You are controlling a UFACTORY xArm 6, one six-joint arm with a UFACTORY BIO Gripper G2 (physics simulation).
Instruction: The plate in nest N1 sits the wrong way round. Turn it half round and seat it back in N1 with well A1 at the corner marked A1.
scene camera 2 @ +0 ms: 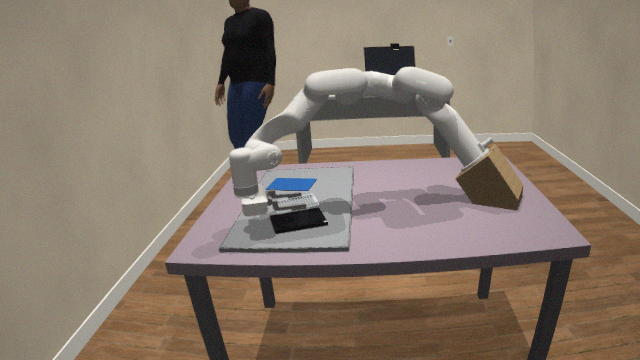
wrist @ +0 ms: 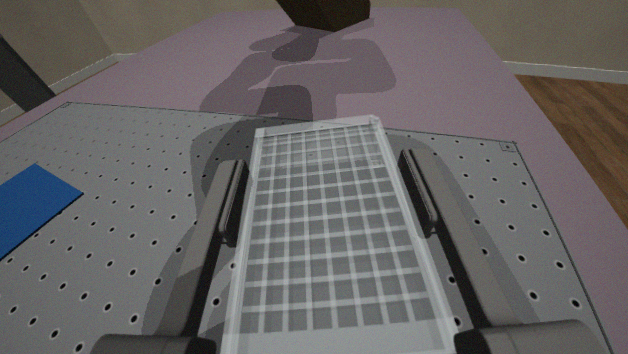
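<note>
In the wrist view you've got the gripper, and the pictures show a clear well plate as well as that gripper.
</note>
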